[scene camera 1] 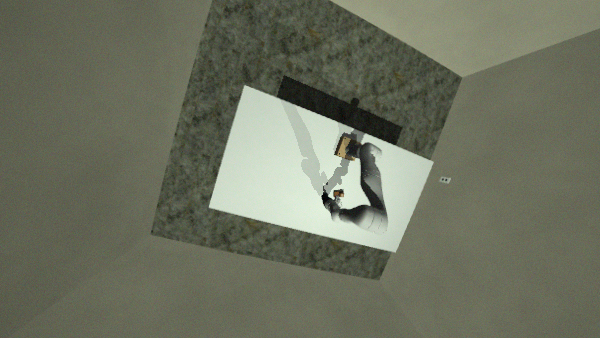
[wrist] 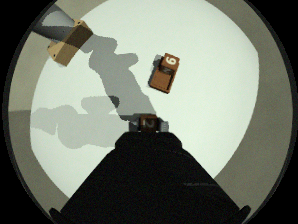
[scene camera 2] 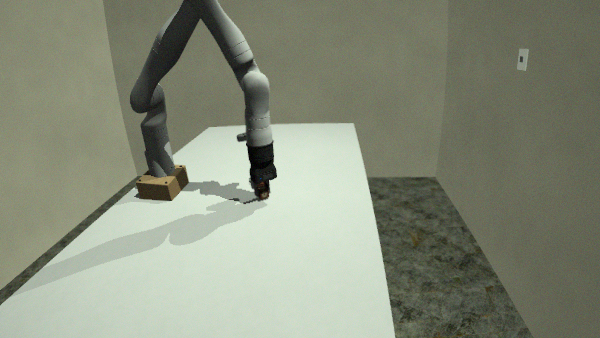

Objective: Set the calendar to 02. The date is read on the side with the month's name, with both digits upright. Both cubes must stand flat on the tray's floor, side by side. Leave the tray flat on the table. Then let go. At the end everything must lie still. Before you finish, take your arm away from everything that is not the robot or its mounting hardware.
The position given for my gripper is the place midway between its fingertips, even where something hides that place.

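You can see my gripper [scene camera 2: 262, 194], and the gripper is there in the wrist view as well [wrist: 148, 122].
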